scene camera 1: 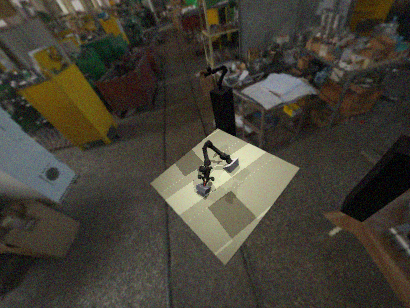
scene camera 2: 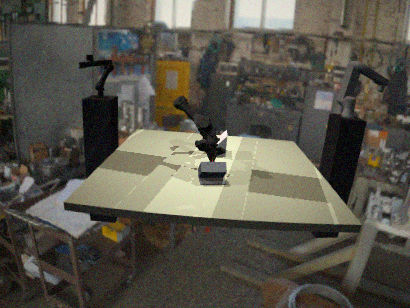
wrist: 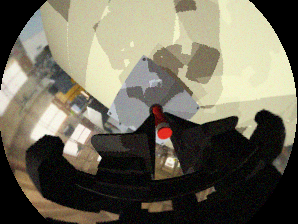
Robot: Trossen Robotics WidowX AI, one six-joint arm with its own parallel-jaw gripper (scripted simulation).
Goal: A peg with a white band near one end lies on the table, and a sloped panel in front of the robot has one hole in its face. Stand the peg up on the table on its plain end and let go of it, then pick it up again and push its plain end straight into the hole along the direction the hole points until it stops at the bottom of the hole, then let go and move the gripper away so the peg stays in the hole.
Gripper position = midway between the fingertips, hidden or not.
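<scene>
There's a sloped panel (wrist: 148,84) that I can see here, and I can see my gripper (wrist: 158,115) as well.
</scene>
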